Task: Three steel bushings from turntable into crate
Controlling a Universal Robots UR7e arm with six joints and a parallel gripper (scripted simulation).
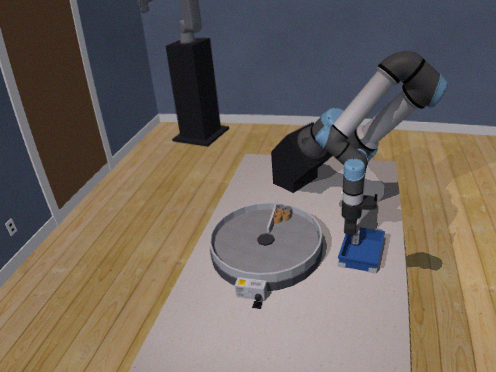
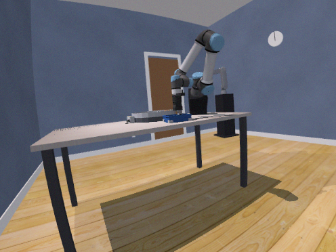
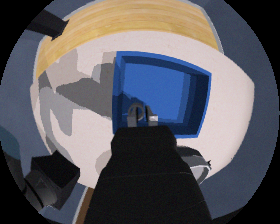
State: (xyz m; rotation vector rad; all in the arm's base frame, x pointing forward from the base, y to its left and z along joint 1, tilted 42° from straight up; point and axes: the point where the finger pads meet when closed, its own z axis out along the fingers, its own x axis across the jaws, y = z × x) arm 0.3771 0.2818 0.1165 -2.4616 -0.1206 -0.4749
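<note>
The blue crate is 4 cm to the left of my hand, 4 cm ahead of it and 1 cm below it. From my hand the other things lie so: round grey turntable 31 cm to the right, 14 cm ahead, 2 cm above.
</note>
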